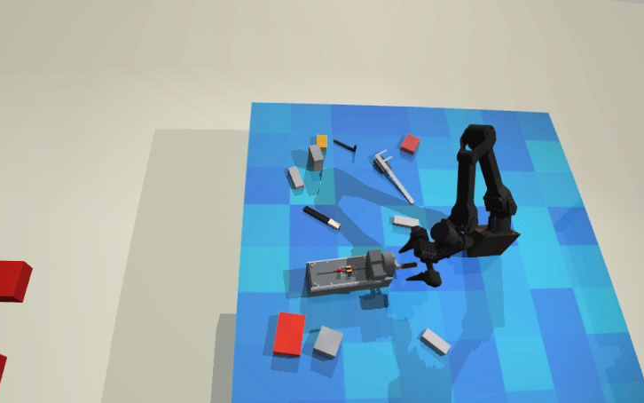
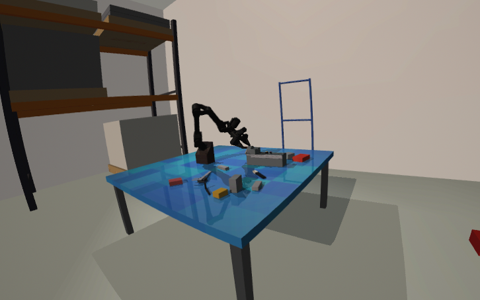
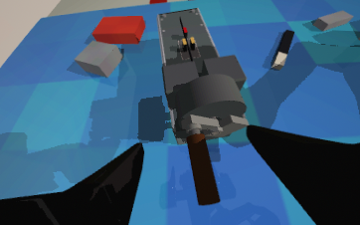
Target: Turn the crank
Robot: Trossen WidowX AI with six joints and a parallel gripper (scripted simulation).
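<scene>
The brown crank handle lies 2 cm behind my gripper tip. Also, from my gripper tip: red block 15 cm behind, 55 cm to the right, 10 cm below; then red pointer 19 cm ahead, 1 cm to the right, 3 cm below; then black key 9 cm ahead, 54 cm to the right, 10 cm below.
</scene>
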